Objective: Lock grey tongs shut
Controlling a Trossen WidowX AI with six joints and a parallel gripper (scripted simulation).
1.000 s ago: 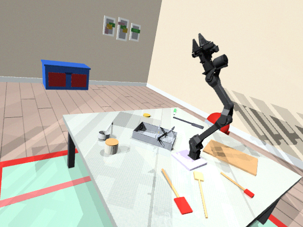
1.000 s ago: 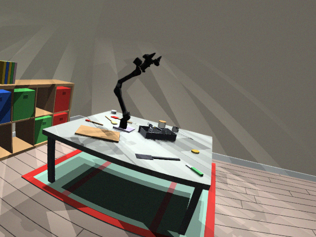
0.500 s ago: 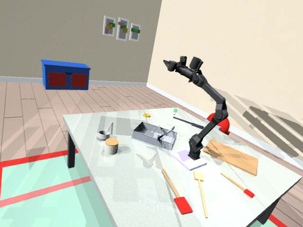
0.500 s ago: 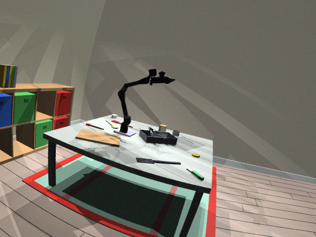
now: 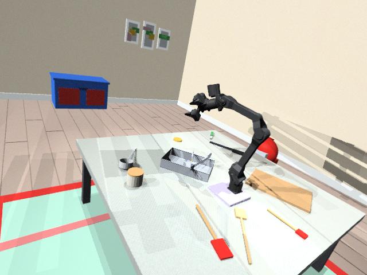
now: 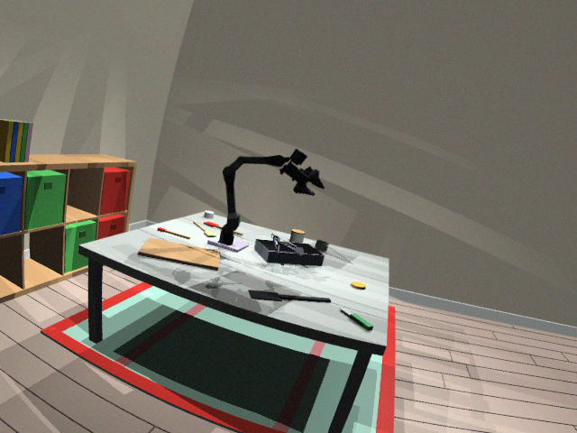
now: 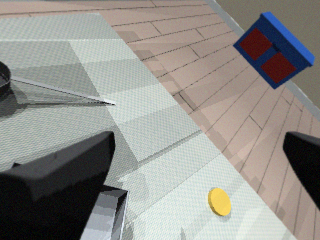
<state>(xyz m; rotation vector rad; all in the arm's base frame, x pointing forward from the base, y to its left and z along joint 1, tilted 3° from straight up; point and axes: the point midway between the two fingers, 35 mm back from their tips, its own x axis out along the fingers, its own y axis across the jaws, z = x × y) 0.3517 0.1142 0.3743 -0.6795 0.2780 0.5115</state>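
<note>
Right now my gripper tip is 330 mm above the roasting tin, 80 mm past it and 30 mm to the left of it. The rest, counted from my gripper tip: black spatula 580 mm to the right, 360 mm below, 60 mm ahead; then yellow disc 350 mm below, 310 mm ahead, 210 mm to the right; then wooden-lidded canister 350 mm to the left, 330 mm below, 130 mm behind.
</note>
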